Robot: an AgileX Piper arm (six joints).
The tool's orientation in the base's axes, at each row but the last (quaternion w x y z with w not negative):
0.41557 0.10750 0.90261 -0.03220
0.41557 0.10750 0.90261 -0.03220
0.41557 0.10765 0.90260 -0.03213
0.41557 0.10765 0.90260 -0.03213
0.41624 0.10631 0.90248 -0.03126
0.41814 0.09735 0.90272 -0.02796
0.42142 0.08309 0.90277 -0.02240
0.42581 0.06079 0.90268 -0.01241
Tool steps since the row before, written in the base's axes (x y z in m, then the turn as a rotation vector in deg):
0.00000 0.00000 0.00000 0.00 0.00 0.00
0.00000 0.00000 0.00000 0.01 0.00 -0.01
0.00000 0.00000 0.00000 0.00 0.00 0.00
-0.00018 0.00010 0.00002 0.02 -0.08 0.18
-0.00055 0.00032 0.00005 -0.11 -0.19 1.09
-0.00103 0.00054 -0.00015 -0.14 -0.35 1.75
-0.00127 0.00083 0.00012 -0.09 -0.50 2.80
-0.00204 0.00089 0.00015 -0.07 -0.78 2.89
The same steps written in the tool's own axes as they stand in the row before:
0.00000 0.00000 0.00000 0.00 0.00 0.00
0.00000 0.00000 0.00000 0.00 0.00 0.01
0.00000 0.00000 0.00000 0.00 0.00 0.00
0.00012 0.00006 -0.00016 -0.16 -0.07 -0.09
0.00036 0.00019 -0.00049 -0.79 -0.17 -0.76
0.00085 0.00032 -0.00075 -1.30 -0.32 -1.19
0.00082 0.00061 -0.00113 -2.15 -0.42 -1.82
0.00126 0.00064 -0.00173 -2.26 -0.70 -1.84

